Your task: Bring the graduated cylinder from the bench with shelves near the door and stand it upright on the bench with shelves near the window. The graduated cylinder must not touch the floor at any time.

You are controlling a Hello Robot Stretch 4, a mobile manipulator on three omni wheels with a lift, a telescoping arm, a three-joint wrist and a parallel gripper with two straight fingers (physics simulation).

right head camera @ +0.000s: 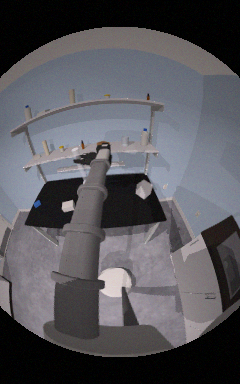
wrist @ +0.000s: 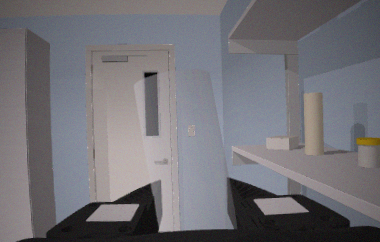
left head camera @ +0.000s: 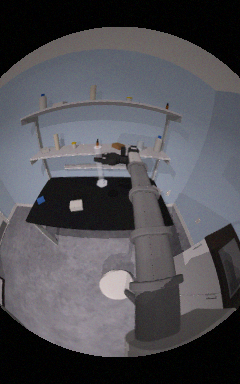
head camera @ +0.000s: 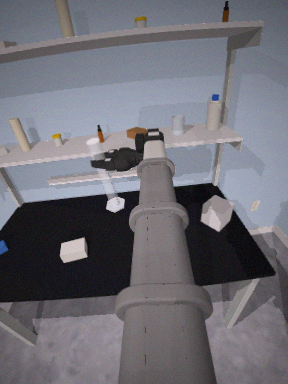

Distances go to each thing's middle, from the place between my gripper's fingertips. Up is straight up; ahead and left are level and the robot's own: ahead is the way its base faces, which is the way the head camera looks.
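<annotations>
The graduated cylinder (head camera: 115, 203) is in sight, and my gripper is 80 mm above it, 40 mm to the left of it and 30 mm short of it.
</annotations>
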